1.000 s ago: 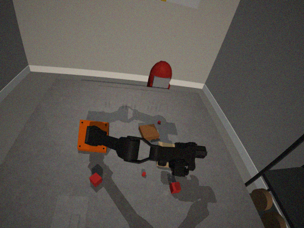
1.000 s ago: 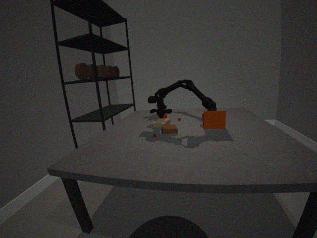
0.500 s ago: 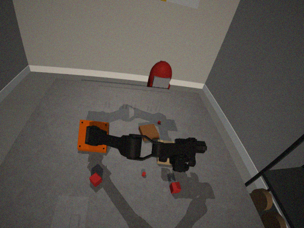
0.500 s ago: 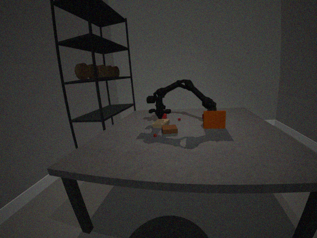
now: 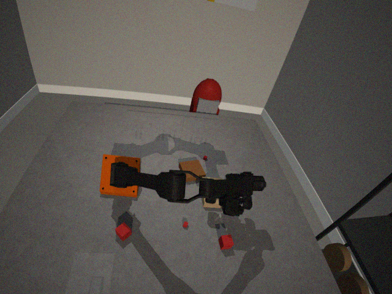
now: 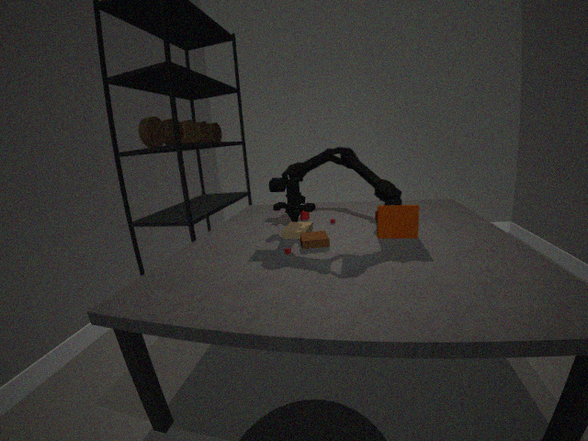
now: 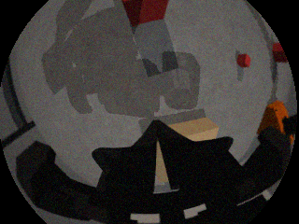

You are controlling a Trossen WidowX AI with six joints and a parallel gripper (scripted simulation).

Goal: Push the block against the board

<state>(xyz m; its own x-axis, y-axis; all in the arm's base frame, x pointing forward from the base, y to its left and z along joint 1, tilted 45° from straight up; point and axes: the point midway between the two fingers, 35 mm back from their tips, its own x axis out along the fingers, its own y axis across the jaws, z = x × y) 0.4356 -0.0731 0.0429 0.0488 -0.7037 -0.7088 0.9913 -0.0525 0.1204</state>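
My gripper tip is 4 cm past the board and 9 cm to the right of it. The rest, counted from my gripper tip: square block (13 cm behind, 20 cm to the left).
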